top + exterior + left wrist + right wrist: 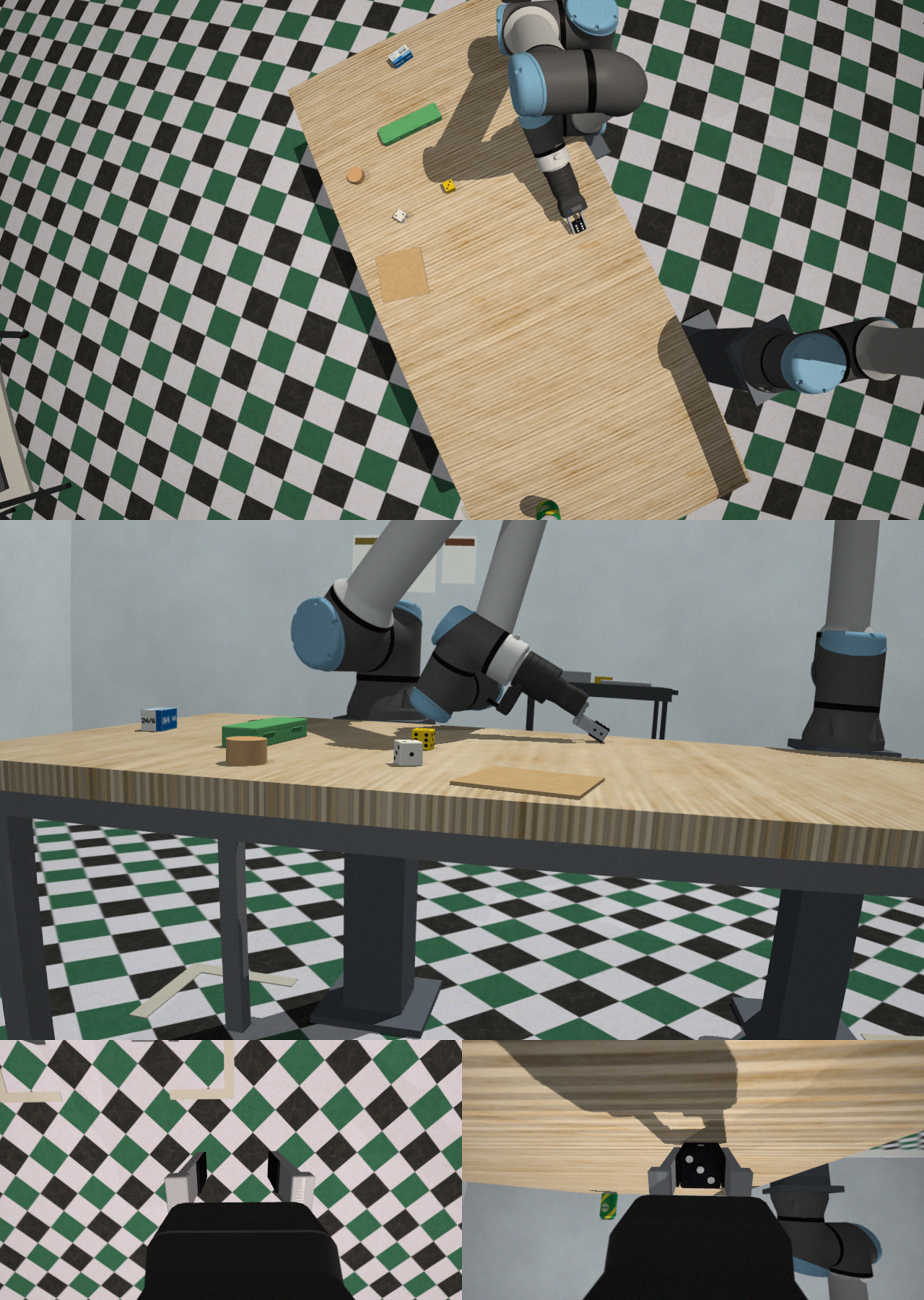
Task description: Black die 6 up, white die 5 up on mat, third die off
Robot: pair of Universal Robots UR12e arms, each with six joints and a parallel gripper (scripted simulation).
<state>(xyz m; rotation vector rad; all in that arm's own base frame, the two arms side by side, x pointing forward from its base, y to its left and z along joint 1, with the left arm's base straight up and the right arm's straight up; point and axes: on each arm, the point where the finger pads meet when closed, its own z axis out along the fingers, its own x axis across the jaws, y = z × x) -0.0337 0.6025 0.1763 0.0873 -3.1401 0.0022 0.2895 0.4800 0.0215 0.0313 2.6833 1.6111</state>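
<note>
My right hand is right at the black die. The rest, counted from my right hand: yellow die (29 cm to the right, 27 cm ahead, 1 cm below); then white die (44 cm ahead, 28 cm to the right, 1 cm below); then tan mat (52 cm ahead, 13 cm to the right, 2 cm below).
</note>
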